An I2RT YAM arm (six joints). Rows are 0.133 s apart.
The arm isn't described. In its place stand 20 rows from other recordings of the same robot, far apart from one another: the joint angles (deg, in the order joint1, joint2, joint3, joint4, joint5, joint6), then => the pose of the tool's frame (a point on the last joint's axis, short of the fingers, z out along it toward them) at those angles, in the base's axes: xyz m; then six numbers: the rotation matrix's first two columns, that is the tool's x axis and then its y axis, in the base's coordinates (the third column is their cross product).
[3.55, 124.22, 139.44, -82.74, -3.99, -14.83] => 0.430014 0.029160 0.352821 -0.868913 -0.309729 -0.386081 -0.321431 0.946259 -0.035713
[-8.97, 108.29, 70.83, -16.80, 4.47, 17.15] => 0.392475 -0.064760 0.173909 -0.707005 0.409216 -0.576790 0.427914 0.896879 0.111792
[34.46, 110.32, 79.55, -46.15, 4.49, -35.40] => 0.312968 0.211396 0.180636 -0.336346 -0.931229 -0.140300 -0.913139 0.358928 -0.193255
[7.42, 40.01, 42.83, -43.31, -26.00, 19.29] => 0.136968 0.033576 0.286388 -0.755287 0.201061 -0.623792 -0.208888 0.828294 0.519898
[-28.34, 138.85, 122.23, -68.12, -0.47, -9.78] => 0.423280 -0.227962 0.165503 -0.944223 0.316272 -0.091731 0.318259 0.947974 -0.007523
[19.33, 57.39, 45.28, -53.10, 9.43, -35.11] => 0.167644 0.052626 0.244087 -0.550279 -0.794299 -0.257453 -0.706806 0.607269 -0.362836
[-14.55, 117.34, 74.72, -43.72, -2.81, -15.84] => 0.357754 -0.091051 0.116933 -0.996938 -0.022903 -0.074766 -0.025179 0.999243 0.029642
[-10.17, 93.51, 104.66, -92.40, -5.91, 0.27] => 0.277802 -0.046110 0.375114 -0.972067 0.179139 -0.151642 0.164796 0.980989 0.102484
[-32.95, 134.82, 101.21, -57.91, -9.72, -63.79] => 0.372870 -0.234520 0.106066 -0.854838 -0.499734 -0.139705 -0.514166 0.852034 0.098340
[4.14, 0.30, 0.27, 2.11, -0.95, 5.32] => 0.110224 0.008570 0.178733 0.027819 0.094962 -0.995092 -0.091684 0.991524 0.092058
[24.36, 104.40, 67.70, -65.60, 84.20, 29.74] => 0.289190 0.092061 0.195080 -0.889280 -0.347617 -0.297226 0.237695 0.203944 -0.949688
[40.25, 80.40, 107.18, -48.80, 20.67, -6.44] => 0.212009 0.163015 0.497524 -0.244561 -0.344534 -0.906359 -0.384633 0.892525 -0.235490
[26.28, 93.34, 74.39, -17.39, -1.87, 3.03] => 0.335596 0.167012 0.289304 -0.555222 -0.215246 -0.803367 -0.437354 0.897157 0.061888
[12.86, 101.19, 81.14, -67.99, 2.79, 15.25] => 0.317918 0.070802 0.235357 -0.998084 0.041620 -0.045793 0.043372 0.998338 -0.037938
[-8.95, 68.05, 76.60, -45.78, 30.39, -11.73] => 0.232343 -0.054823 0.390772 -0.693341 -0.068334 -0.717362 0.399470 0.792085 -0.461546
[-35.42, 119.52, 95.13, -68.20, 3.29, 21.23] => 0.319116 -0.229459 0.187274 -0.550087 0.834834 0.021362 0.832166 0.550115 -0.069804
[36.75, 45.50, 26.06, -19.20, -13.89, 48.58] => 0.131704 0.109015 0.209052 -0.879214 0.251976 -0.404339 -0.108473 0.720528 0.684889
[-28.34, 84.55, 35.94, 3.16, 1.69, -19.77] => 0.244891 -0.133274 0.154080 -0.756912 0.024098 -0.653073 0.251509 0.933091 -0.257068
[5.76, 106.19, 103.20, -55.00, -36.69, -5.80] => 0.391629 0.060883 0.327215 -0.799379 -0.162080 -0.578553 -0.478820 0.753524 0.450481
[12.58, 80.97, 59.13, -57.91, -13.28, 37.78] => 0.239908 0.061917 0.231866 -0.913388 0.407083 -0.002159 0.389309 0.875033 0.287672
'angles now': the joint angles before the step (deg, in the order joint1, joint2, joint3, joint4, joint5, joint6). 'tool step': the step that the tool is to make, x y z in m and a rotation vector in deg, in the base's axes. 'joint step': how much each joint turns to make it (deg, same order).
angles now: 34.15 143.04 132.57 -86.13 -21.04 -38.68
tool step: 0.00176 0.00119 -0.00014 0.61 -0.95 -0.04
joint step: 0.00 0.00 0.02 1.13 0.02 0.05
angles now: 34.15 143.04 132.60 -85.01 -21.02 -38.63
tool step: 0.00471 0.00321 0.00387 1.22 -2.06 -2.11
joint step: 0.00 0.00 0.98 2.23 0.00 2.27
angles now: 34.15 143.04 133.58 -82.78 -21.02 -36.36
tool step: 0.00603 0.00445 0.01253 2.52 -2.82 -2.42
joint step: 0.00 -0.02 2.80 1.88 -0.50 2.60
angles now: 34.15 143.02 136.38 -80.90 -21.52 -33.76
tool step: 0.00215 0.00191 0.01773 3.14 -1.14 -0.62
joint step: -0.09 0.00 3.89 -0.91 -1.92 0.72
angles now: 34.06 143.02 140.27 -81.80 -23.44 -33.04
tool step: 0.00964 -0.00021 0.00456 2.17 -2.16 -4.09
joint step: -0.65 0.05 0.87 3.69 -0.14 3.80
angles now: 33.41 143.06 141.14 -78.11 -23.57 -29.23
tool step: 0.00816 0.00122 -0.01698 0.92 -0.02 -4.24
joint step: -0.40 0.11 -3.89 6.24 -0.01 4.28
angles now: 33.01 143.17 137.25 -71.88 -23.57 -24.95
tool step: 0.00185 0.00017 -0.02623 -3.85 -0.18 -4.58
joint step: 0.18 0.01 -5.72 5.33 4.24 4.26
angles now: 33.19 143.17 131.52 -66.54 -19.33 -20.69
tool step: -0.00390 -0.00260 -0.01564 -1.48 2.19 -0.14
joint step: 0.00 0.00 -3.35 0.75 0.06 0.14
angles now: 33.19 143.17 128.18 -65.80 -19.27 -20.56
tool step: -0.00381 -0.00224 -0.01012 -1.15 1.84 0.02
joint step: 0.02 0.00 -2.17 0.00 -0.04 0.01
